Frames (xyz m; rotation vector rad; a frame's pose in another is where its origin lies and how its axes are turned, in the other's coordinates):
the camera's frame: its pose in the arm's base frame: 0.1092 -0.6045 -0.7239 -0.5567 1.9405 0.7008
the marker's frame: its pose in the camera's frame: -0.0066 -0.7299 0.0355 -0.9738 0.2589 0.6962
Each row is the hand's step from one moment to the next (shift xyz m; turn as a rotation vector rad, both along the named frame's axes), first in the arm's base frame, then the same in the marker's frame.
Working: the arm's base frame: its pose in the marker's frame: 0.0902 0.9159 1.2540 0.5376 -1.9315 -2.1548

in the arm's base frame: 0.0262 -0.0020 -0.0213 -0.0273 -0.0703 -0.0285
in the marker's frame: -0.0154 -0.0292 -0.0073 0.0427 -0.0067 -0.0680
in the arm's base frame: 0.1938 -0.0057 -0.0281 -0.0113 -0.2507 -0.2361
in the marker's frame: -0.1656 -0.0990 -0.0342 0.1267 -0.1799 -0.2652
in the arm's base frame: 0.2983 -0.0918 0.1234 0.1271 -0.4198 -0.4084
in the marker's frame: -0.3128 0.0108 -0.1211 0.0838 -0.3688 -0.4649
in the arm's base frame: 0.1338 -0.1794 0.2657 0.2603 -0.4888 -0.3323
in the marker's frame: -0.2103 0.2151 -0.1737 -0.0615 -0.3412 -0.5449
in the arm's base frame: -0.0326 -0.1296 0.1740 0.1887 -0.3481 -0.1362
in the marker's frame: -0.0267 0.1883 -0.1094 -0.0864 -0.1523 -0.3804
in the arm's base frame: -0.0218 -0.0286 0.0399 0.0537 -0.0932 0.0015
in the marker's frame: 0.0069 0.0485 -0.0221 -0.0410 -0.0072 -0.0992
